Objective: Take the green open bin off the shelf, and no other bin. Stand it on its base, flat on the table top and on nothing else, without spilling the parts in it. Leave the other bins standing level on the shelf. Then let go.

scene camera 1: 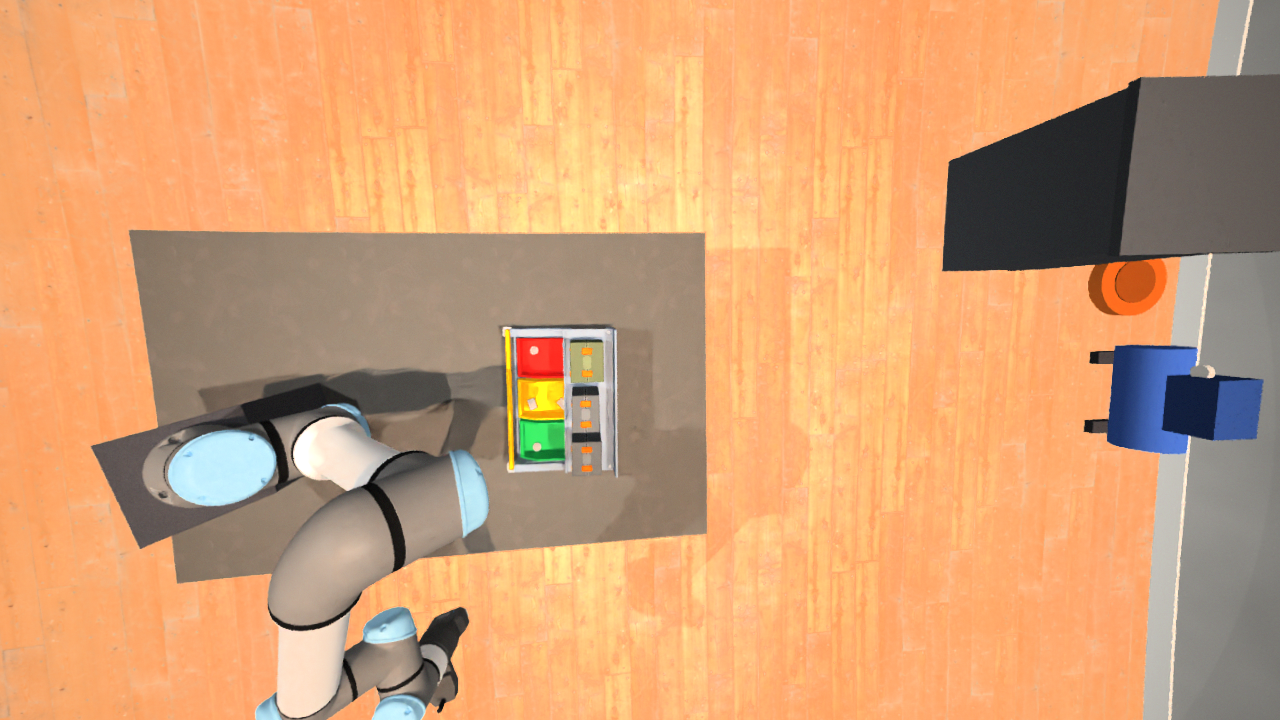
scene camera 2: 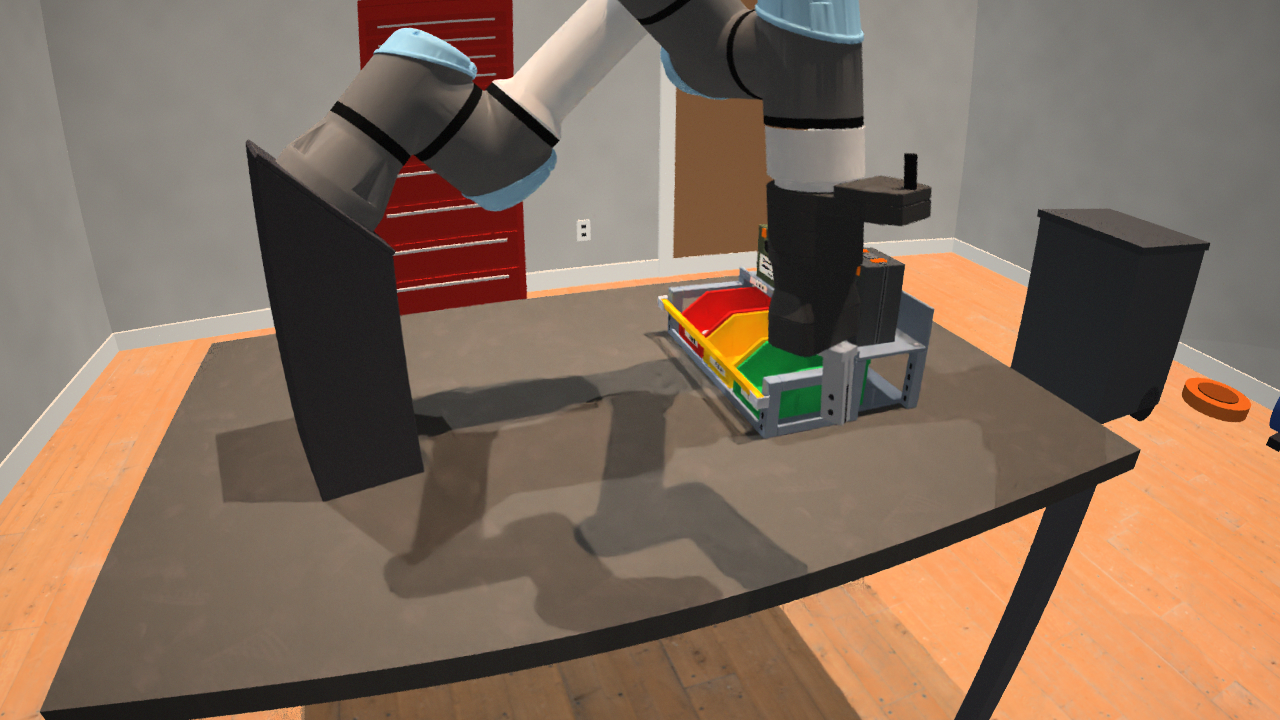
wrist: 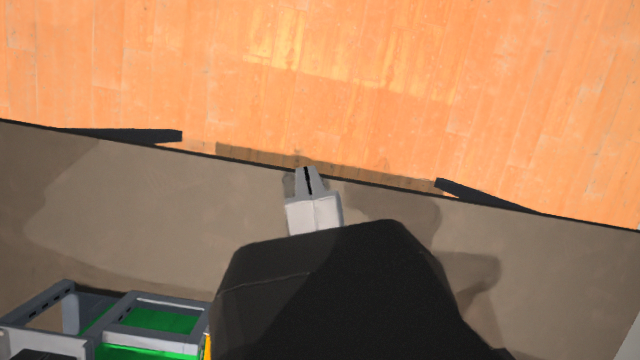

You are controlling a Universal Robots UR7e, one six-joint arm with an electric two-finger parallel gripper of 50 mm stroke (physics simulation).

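Places are measured from the arm's base along level axes (x back, y left, z down), in metres.
Pixels of known places: gripper, fingertip midpoint: (scene camera 1: 464, 612) (scene camera 2: 834, 419) (wrist: 307, 182); arm's base at its link origin: (scene camera 2: 324, 196).
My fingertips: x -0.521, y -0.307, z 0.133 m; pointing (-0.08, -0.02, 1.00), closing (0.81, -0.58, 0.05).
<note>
Ahead of a thing's pixels: the offset from my fingertips to its top centre. "spot": to the spot under its first point. Level surfaces: height alone.
The green open bin @(dz +0.132, dx -0.098, dy +0.413 m) (scene camera 1: 539, 434) (scene camera 2: 776, 367) (wrist: 160, 320) stands at one end of the shelf's front row; in scene camera 1 a pale round part lies in it. The grey shelf (scene camera 1: 614, 385) (scene camera 2: 919, 319) (wrist: 36, 306) stands on the table. The yellow bin @(dz +0.132, dx -0.067, dy +0.521 m) (scene camera 1: 540, 391) (scene camera 2: 741, 336) and the red bin @(dz +0.132, dx -0.039, dy +0.629 m) (scene camera 1: 545, 368) (scene camera 2: 723, 305) stand beside the green one. My gripper (scene camera 2: 836, 415) (wrist: 307, 182) is shut and empty, fingers pointing down, off the shelf's green-bin end and apart from the bin. In scene camera 1 its fingertips cannot be made out.
An olive box @(dz +0.014, dx -0.133, dy +0.655 m) (scene camera 1: 586, 362) and two dark boxes @(dz -0.021, dx -0.159, dy +0.539 m) (scene camera 1: 586, 407) @(spot: dz -0.010, dx -0.188, dy +0.433 m) (scene camera 1: 586, 458) stand on the shelf's raised rear deck. A yellow bar @(dz +0.148, dx +0.034, dy +0.493 m) (scene camera 1: 510, 398) (scene camera 2: 700, 342) runs along the shelf's front. The table @(dz +0.213 m) (scene camera 1: 662, 286) (scene camera 2: 501, 617) (wrist: 150, 210) carries the arm's dark mount (scene camera 2: 344, 358).
</note>
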